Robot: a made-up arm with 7 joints.
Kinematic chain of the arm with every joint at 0, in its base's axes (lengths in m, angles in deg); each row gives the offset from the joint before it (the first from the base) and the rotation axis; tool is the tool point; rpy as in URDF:
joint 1: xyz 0 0 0.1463 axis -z
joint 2: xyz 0 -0.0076 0.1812 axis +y
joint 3: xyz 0 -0.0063 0.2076 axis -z
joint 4: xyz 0 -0.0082 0.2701 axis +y
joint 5: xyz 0 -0.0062 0.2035 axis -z
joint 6: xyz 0 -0.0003 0.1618 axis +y
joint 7: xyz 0 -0.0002 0.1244 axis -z
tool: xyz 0 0 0 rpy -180 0 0
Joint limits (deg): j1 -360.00..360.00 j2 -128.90..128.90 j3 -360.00..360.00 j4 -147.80..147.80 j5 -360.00..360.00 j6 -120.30..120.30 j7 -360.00..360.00
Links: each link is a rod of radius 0.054 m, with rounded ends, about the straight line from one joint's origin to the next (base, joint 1, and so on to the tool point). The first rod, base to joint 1, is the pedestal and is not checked.
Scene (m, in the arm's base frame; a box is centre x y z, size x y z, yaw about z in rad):
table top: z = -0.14
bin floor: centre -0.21 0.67 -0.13 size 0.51 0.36 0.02 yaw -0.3
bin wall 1: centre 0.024 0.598 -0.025 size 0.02 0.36 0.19 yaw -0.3
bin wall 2: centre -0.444 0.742 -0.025 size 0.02 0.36 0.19 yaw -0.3
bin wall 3: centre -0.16 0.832 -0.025 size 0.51 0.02 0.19 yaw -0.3
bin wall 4: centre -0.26 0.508 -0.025 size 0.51 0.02 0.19 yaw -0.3
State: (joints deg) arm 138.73 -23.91 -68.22 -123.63 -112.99 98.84 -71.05
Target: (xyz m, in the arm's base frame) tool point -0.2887 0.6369 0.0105
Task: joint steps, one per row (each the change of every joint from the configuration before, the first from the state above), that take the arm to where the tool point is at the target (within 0.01 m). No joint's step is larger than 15 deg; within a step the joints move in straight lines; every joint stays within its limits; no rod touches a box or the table.
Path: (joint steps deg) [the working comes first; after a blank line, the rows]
Joints at the target: 91.09 -93.40 -59.36 -64.27 -97.93 61.44 -71.05
Straight joint move there: clear.

1: -9.53 -13.90 1.77 11.87 3.01 -7.48 0.00
2: -9.53 -13.90 1.77 11.88 3.01 -7.48 0.00
3: -9.53 -13.89 1.78 11.87 3.01 -7.48 0.00
4: -9.52 -13.90 1.77 11.87 3.02 -7.48 0.00
5: -9.53 -13.90 1.77 11.87 3.01 -7.48 0.00

